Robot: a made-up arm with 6 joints. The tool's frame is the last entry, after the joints.
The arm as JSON. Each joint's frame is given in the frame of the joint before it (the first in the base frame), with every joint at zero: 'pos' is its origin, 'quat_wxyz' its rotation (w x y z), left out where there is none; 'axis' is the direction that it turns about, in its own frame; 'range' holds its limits. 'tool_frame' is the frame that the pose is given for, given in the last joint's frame.
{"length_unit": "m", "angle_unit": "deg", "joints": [
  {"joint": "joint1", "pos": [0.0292, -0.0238, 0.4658], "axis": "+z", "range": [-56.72, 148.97]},
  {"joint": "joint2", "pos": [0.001, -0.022, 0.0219], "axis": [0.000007, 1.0, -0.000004], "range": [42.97, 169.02]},
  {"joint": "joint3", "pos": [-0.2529, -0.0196, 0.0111], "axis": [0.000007, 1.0, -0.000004], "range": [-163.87, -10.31]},
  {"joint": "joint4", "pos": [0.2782, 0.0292, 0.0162], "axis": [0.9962, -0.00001, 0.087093], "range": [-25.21, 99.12]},
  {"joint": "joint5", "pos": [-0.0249, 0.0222, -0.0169], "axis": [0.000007, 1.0, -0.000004], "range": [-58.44, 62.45]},
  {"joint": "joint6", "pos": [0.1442, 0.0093, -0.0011], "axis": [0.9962, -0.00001, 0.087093], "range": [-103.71, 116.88]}
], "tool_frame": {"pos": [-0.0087, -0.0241, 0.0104], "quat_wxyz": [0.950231, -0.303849, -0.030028, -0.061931]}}
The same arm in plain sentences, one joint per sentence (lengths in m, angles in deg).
The arm has six revolute joints in a row. What follows holds with every joint at zero, and every direction is one of the base frame's.
The first joint sits 0.0292 m along +x and 0.0238 m along -y and 0.4658 m along +z from the base frame's origin and rotates about +z, from -56.72 to 148.97 deg.
The second joint sits 0.0010 m along +x and 0.0220 m along -y and 0.0219 m along +z from the first joint and rotates about +y, from 42.97 to 169.02 deg.
The third joint sits 0.2529 m along -x and 0.0196 m along -y and 0.0111 m along +z from the second joint and rotates about +y, from -163.87 to -10.31 deg.
The fourth joint sits 0.2782 m along +x and 0.0292 m along +y and 0.0162 m along +z from the third joint and rotates about the direction (0.9962, 0, 0.0871), from -25.21 to 99.12 deg.
The fifth joint sits 0.0249 m along -x and 0.0222 m along +y and 0.0169 m along -z from the fourth joint and rotates about +y, from -58.44 to 62.45 deg.
The sixth joint sits 0.1442 m along +x and 0.0093 m along +y and 0.0011 m along -z from the fifth joint and rotates about the direction (0.9962, 0, 0.0871), from -103.71 to 116.88 deg.
The tool frame, which is the frame that the pose is given for, sits 0.0087 m along -x and 0.0241 m along -y and 0.0104 m along +z from the sixth joint; its axes are the base frame's turned by roll -35.19, pitch -5.43 and yaw -5.73 deg (as in URDF: about the fixed x, then y, then z).

